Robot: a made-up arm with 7 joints. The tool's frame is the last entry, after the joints.
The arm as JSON. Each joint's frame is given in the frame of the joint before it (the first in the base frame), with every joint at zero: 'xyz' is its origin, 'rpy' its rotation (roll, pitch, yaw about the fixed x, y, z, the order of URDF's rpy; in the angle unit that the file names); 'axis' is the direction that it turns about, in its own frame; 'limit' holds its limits. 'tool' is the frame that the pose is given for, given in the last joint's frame.
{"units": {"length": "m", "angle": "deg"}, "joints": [
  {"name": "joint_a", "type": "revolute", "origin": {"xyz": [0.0, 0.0, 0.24], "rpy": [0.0, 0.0, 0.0]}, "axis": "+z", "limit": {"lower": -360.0, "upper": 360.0}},
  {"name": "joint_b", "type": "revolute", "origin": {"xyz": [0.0, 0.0, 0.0], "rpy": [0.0, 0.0, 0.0]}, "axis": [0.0, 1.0, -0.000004], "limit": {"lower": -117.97, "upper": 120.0}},
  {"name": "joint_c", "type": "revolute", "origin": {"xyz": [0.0, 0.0, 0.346], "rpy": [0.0, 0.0, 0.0]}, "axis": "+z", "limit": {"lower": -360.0, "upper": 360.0}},
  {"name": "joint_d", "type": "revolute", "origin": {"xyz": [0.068, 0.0, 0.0], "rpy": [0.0, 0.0, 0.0]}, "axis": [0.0, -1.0, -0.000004], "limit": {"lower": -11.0, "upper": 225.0}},
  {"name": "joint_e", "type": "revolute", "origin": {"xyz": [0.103, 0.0, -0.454], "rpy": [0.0, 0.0, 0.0]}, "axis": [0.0, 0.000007, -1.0], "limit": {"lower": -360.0, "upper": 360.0}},
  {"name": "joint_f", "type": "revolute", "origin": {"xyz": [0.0, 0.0, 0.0], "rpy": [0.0, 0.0, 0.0]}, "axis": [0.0, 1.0, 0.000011], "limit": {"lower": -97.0, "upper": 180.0}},
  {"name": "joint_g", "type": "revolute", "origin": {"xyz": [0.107, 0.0, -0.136], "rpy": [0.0, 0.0, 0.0]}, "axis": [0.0, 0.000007, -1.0], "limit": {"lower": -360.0, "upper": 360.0}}
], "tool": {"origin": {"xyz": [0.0, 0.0, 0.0], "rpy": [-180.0, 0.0, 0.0]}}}
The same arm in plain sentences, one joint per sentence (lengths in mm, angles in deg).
The arm has seven revolute joints in a row. What follows holds with every joint at zero, and every direction is one of the base frame's.
Joint 1 sits 240.0 mm along +z from the base frame's origin and rotates about +z, from -360.00 to 360.00 deg.
Joint 2 sits at the same point as joint 1 and rotates about +y, from -117.97 to 120.00 deg.
Joint 3 sits 346.0 mm along +z from joint 2 and rotates about +z, from -360.00 to 360.00 deg.
Joint 4 sits 68.0 mm along +x from joint 3 and rotates about -y, from -11.00 to 225.00 deg.
Joint 5 sits 103.0 mm along +x and 454.0 mm along -z from joint 4 and rotates about -z, from -360.00 to 360.00 deg.
Joint 6 sits at the same point as joint 5 and rotates about +y, from -97.00 to 180.00 deg.
Joint 7 sits 107.0 mm along +x and 136.0 mm along -z from joint 6 and rotates about -z, from -360.00 to 360.00 deg.
The tool frame, which is the frame that the pose is given for, sits at the same point as joint 7; its axes are the base frame's turned by roll 180.00, pitch 0.00 and yaw 0.00 deg (as in URDF: about the fixed x, then y, then z).

